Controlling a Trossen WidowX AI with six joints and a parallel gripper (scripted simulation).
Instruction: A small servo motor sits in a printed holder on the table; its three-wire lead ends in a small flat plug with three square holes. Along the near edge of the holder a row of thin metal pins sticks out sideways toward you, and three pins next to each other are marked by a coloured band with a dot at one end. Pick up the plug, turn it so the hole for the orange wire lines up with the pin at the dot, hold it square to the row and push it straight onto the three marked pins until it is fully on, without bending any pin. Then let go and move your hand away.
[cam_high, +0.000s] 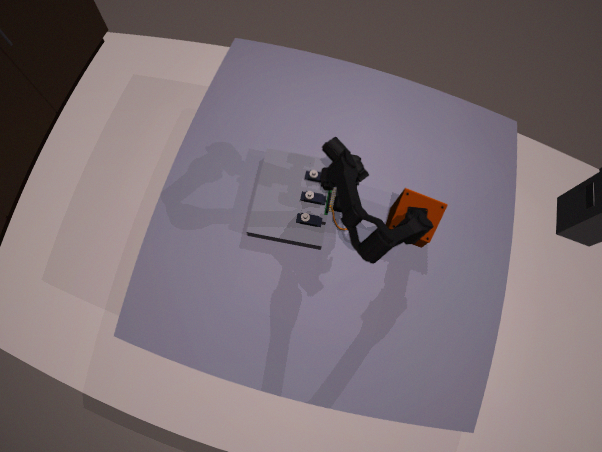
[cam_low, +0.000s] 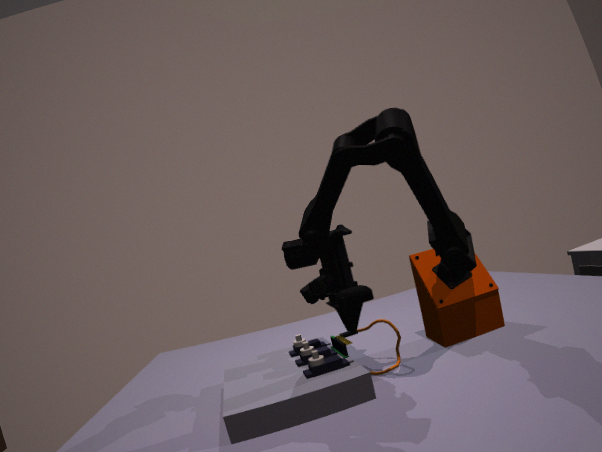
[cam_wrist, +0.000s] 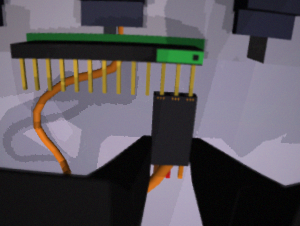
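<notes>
Right now the bright green band is 4 cm ahead of my gripper tip. Also, from my gripper tip: grey printed holder (20 cm ahead, 3 cm to the left, 5 cm below); then dark dot (4 cm ahead, 1 cm to the right).
</notes>
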